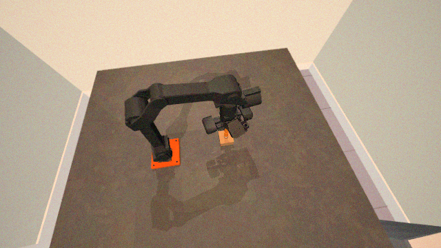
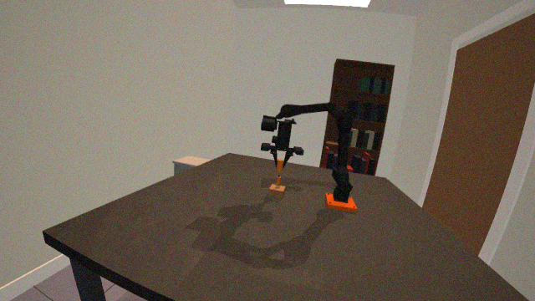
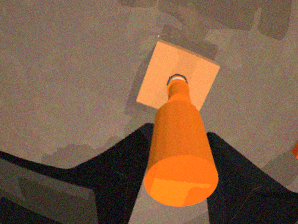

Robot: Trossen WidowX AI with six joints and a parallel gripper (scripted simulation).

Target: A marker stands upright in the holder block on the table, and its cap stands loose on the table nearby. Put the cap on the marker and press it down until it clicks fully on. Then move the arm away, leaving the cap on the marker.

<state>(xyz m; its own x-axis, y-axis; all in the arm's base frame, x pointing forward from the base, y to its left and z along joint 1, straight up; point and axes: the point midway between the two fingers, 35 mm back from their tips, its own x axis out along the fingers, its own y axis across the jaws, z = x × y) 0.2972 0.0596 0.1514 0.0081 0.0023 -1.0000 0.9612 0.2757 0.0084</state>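
The holder block is 120 mm below my gripper tip. Also, from my gripper tip: orange cap (10 mm above).
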